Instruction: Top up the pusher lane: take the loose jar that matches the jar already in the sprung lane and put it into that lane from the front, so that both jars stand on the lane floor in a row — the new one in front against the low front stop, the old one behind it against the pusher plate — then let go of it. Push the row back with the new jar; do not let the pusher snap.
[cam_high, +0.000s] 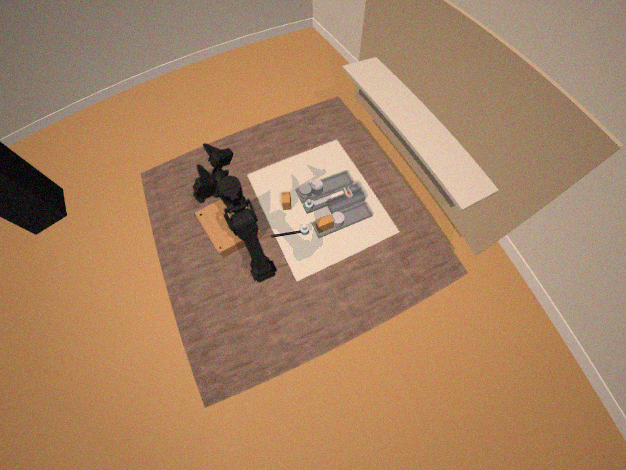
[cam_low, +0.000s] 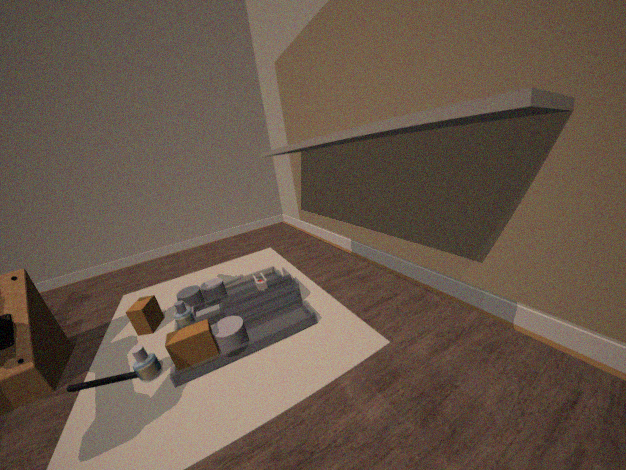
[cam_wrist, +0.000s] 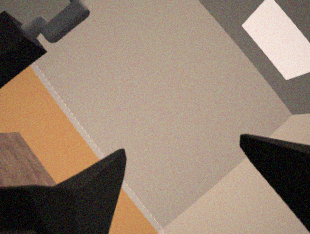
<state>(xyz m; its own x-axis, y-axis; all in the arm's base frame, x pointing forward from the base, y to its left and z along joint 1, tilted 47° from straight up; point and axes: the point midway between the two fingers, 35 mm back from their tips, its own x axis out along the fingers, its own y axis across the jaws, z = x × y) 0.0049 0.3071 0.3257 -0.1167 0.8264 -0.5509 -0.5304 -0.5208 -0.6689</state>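
Now: gripper tip 17 cm short of the black pen, 12 cm to the left of it and 58 cm above it. The rest, counted from my gripper tip: grey lane rack (48 cm ahead, 10 cm to the right, 56 cm below).
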